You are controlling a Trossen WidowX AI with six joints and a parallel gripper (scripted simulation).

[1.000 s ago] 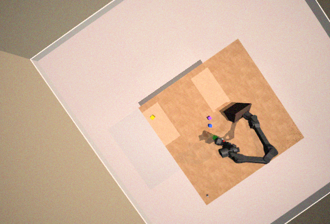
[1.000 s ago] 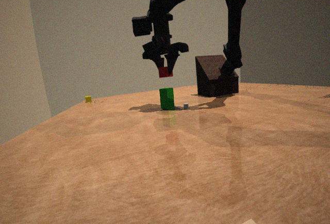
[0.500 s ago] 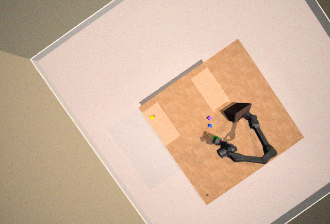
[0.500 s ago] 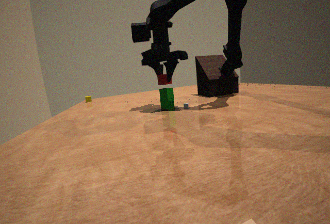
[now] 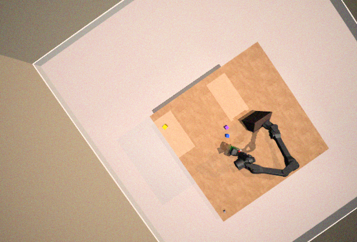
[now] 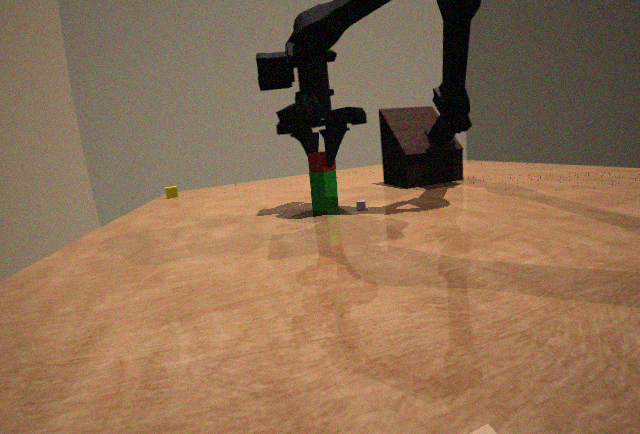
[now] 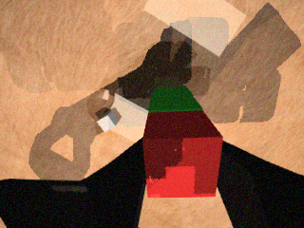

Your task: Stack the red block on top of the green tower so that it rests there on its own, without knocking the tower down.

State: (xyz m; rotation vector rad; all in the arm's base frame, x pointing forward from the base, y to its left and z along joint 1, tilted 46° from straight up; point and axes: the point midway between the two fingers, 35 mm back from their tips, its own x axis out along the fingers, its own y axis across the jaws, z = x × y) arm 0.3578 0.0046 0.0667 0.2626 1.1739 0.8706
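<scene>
My gripper tip is now 1 cm below the red block. Round my gripper tip: small white cube 5 cm behind, 6 cm to the left, 8 cm below; then purple cube 8 cm behind, 21 cm to the right, 7 cm below; then blue cube 4 cm behind, 14 cm to the right, 7 cm below.
</scene>
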